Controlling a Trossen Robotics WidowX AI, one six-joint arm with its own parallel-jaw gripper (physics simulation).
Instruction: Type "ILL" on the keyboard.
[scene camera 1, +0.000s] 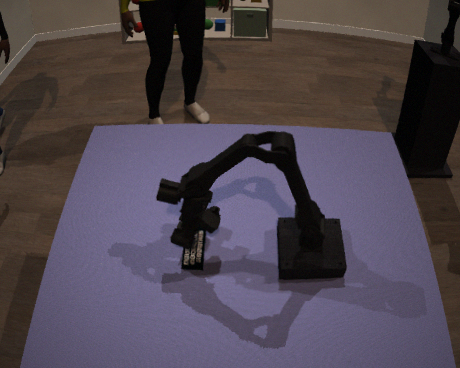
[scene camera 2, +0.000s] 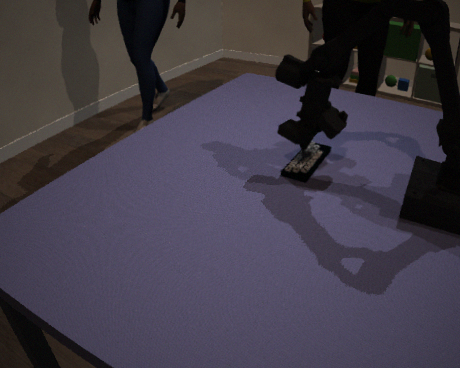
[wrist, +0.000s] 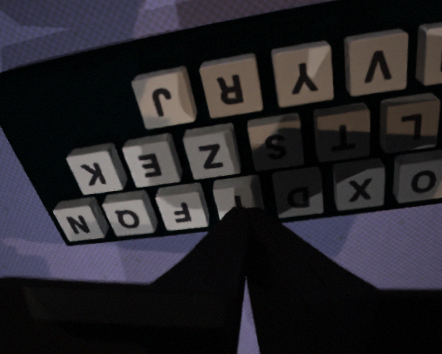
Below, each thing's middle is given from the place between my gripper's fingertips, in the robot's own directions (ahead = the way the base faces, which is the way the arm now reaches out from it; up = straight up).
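I consider the black keyboard (scene camera 2: 301, 167), and I find my hand 2 cm past it, 3 cm to the right of it and, finally, 1 cm above it.
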